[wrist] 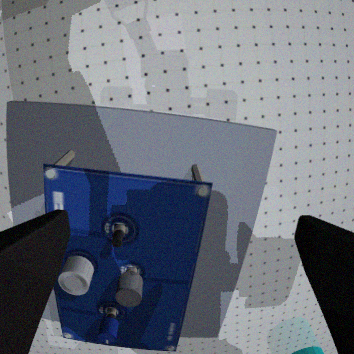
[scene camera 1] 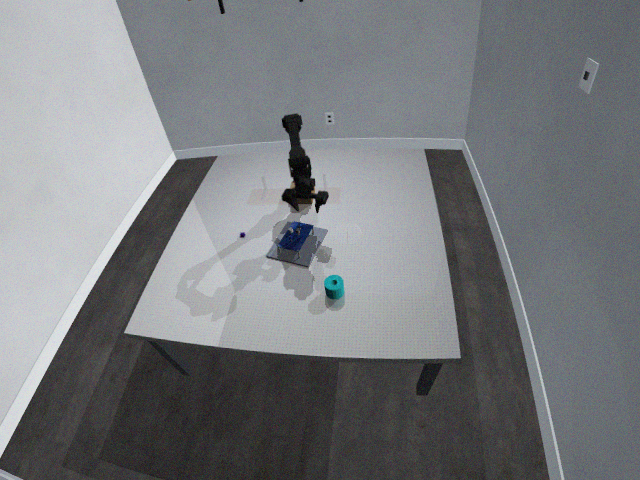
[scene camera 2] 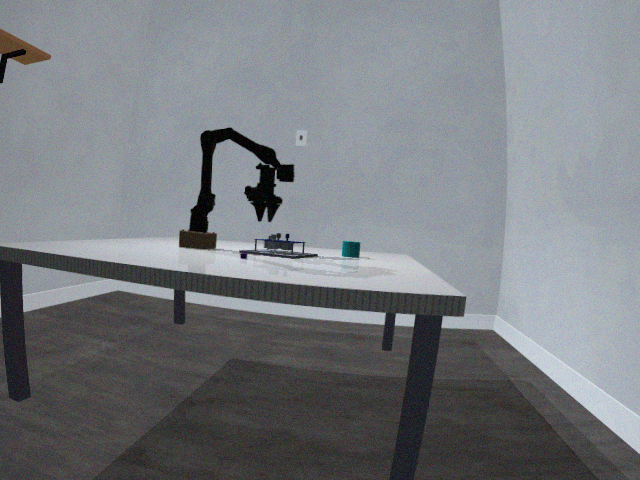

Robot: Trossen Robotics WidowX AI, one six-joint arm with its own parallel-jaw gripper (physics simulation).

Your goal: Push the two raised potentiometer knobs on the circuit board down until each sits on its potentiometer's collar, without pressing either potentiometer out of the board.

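Places are measured from the arm's base along level axes (x left, y back, z up), in centimetres.
Pixels of known places: gripper, fingertip midpoint: (wrist: 185, 226) (scene camera 1: 307, 211) (scene camera 2: 264, 221); arm's base at its link origin: (scene camera 2: 197, 231).
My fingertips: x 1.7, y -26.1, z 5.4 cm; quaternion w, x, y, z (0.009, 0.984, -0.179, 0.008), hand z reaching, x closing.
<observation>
For each thing: its top centre in the pictures, then the offset to it from my fingertips. "pt": a spot on its surface instead. Level surfaces: height alone.
- blue circuit board at a spot on its surface: (scene camera 1: 289, 243) pt dx -9.2, dy -10.8, dz -6.5 cm
- grey base plate at a spot on its surface: (wrist: 150, 130) pt dx -1.2, dy +1.7, dz -10.7 cm
- white knob at its top centre: (wrist: 72, 283) dx -8.3, dy -4.3, dz -4.4 cm
- grey knob at its top centre: (wrist: 127, 297) dx -5.2, dy -6.0, dz -3.9 cm
- black-tipped part at a spot on its surface: (wrist: 118, 236) pt dx -4.4, dy -2.4, dz -5.3 cm
- blue-tipped part at a spot on its surface: (wrist: 110, 327) pt dx -7.9, dy -8.8, dz -4.4 cm
- teal cylinder at its top centre: (scene camera 1: 333, 282) (scene camera 2: 351, 241) dx +7.0, dy -34.5, dz -5.6 cm
- table at its surface level: dz -11.5 cm
- small purple object at its top centre: (scene camera 2: 243, 253) (scene camera 1: 242, 233) dx -31.9, dy +2.9, dz -10.1 cm
The blue circuit board (scene camera 1: 289, 243) (wrist: 165, 225) stands on thin legs above a grey base plate (scene camera 1: 317, 238) (wrist: 150, 130). In the wrist view, a white knob (wrist: 76, 276) is at the board's left and a grey knob (wrist: 130, 289) is near its middle, with a metal part showing at the grey one's foot. A black-tipped part (wrist: 118, 236) and a blue-tipped part (wrist: 110, 327) also stand up. The white knob's foot is hidden, so its height above any collar cannot be told. My gripper (scene camera 1: 307, 209) (scene camera 2: 264, 221) (wrist: 185, 226) is open and empty, pointing down above the board, not touching it.
A teal cylinder (scene camera 1: 334, 289) (scene camera 2: 351, 249) (wrist: 308, 350) stands on the table (scene camera 1: 387, 310), beyond the base plate from the arm. A small purple object (scene camera 1: 242, 235) (scene camera 2: 243, 255) lies beside the plate. The arm stands on a wooden block (scene camera 2: 197, 239).
</observation>
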